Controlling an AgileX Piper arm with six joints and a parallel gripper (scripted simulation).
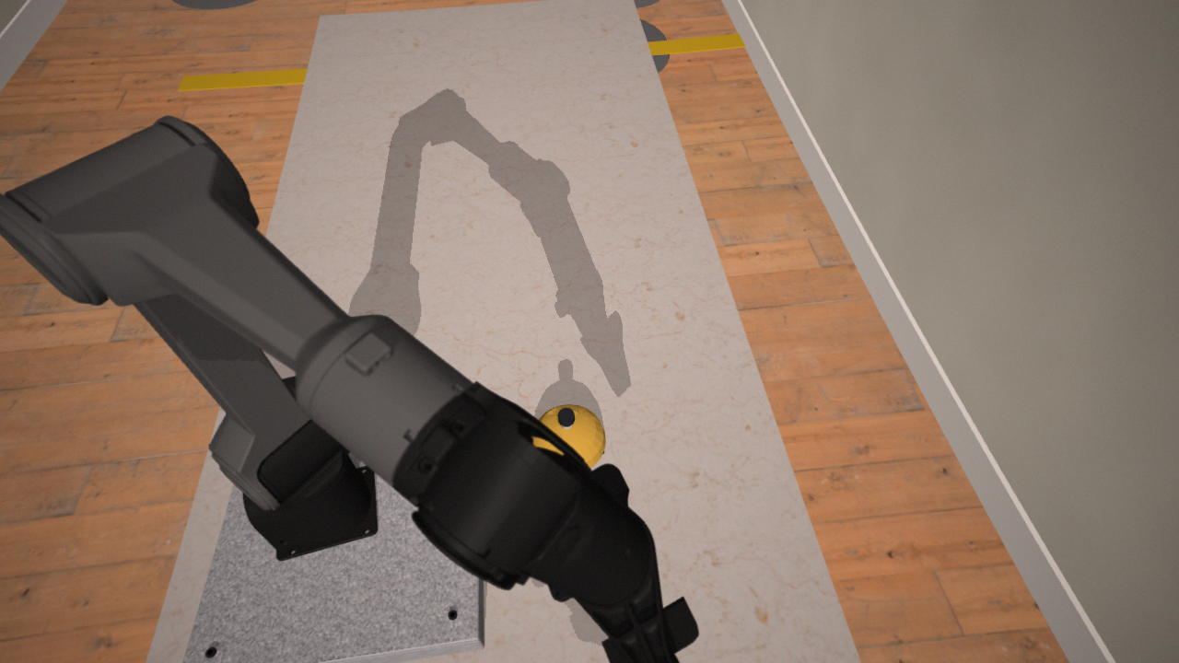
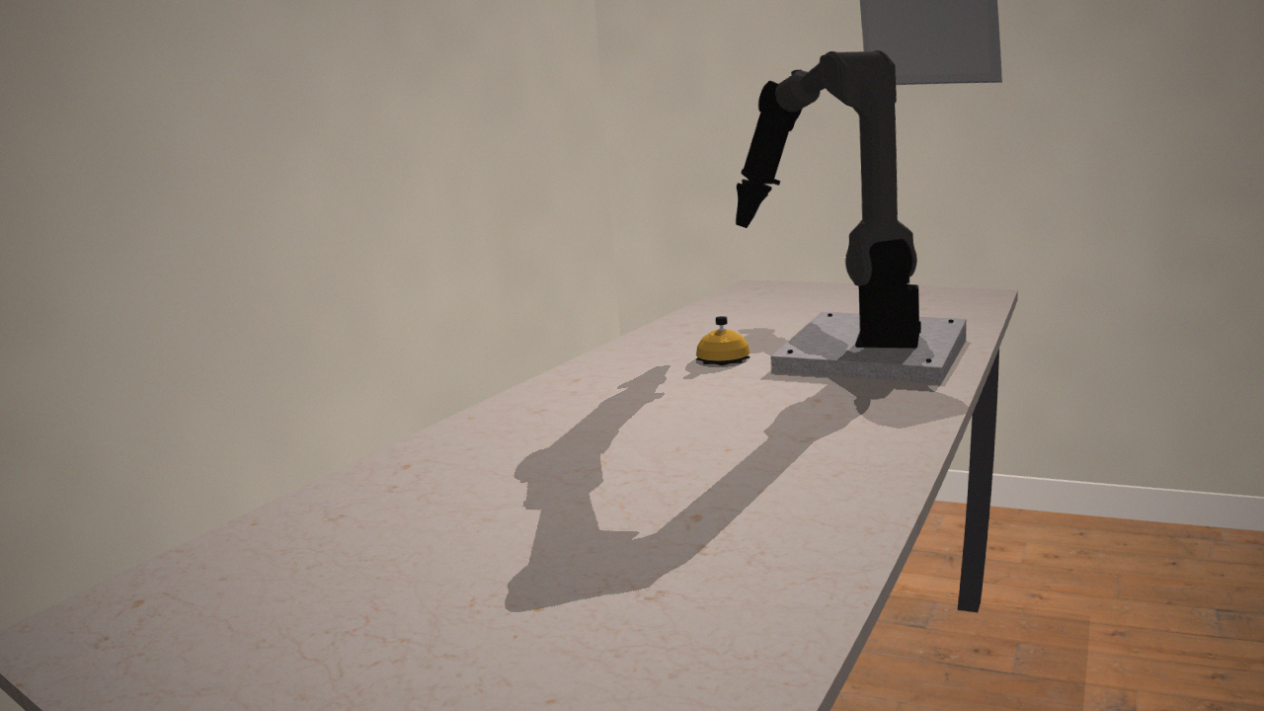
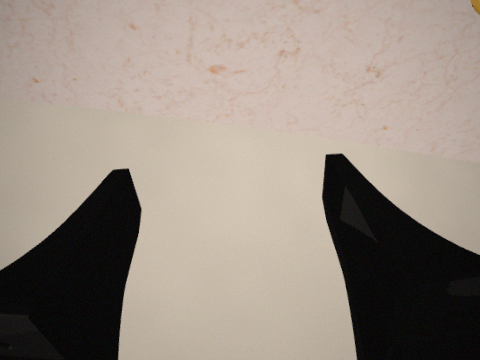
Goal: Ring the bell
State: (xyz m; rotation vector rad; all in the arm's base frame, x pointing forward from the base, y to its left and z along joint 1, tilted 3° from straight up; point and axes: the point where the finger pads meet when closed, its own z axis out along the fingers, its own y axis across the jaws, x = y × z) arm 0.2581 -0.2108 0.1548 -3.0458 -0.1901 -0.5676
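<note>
Right now my hand is 1 cm past the small black button, 22 cm to the right of it and 14 cm above it. Also, from my hand: yellow dome bell 1 cm behind, 22 cm to the left, 15 cm below.
</note>
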